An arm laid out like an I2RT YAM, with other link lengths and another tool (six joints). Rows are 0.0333 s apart.
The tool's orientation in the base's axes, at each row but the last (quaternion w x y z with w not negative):
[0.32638, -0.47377, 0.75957, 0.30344]
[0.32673, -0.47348, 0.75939, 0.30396]
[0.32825, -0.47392, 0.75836, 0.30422]
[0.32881, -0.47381, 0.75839, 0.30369]
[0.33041, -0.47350, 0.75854, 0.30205]
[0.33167, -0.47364, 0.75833, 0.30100]
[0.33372, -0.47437, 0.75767, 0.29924]
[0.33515, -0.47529, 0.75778, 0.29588]
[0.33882, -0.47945, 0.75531, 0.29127]
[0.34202, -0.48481, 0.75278, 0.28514]
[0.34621, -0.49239, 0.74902, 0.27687]
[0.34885, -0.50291, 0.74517, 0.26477]
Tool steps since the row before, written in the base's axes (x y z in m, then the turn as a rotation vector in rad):
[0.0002, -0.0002, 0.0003, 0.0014, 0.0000, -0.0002]
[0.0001, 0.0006, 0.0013, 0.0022, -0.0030, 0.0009]
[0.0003, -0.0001, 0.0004, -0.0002, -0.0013, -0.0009]
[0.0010, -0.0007, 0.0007, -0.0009, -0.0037, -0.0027]
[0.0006, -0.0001, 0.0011, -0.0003, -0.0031, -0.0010]
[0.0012, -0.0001, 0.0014, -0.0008, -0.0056, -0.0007]
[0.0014, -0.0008, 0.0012, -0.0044, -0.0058, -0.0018]
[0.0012, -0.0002, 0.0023, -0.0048, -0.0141, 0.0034]
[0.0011, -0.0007, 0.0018, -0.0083, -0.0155, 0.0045]
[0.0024, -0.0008, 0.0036, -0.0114, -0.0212, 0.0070]
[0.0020, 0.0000, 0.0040, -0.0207, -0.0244, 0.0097]
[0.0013, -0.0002, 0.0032, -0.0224, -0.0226, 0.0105]
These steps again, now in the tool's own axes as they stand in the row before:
[-0.0002, -0.0002, -0.0003, -0.0003, -0.0013, 0.0004]
[-0.0014, 0.0003, -0.0003, 0.0001, -0.0030, -0.0024]
[-0.0004, -0.0003, -0.0003, 0.0014, -0.0004, -0.0005]
[-0.0005, -0.0011, -0.0007, 0.0043, -0.0009, -0.0014]
[-0.0010, -0.0004, -0.0006, 0.0025, -0.0010, -0.0019]
[-0.0014, -0.0009, -0.0007, 0.0037, -0.0014, -0.0041]
[-0.0010, -0.0014, -0.0010, 0.0059, 0.0016, -0.0044]
[-0.0021, -0.0009, -0.0013, 0.0062, -0.0004, -0.0139]
[-0.0014, -0.0011, -0.0014, 0.0072, 0.0024, -0.0165]
[-0.0031, -0.0022, -0.0022, 0.0092, 0.0034, -0.0231]
[-0.0037, -0.0016, -0.0019, 0.0113, 0.0111, -0.0294]
[-0.0027, -0.0011, -0.0018, 0.0101, 0.0134, -0.0290]

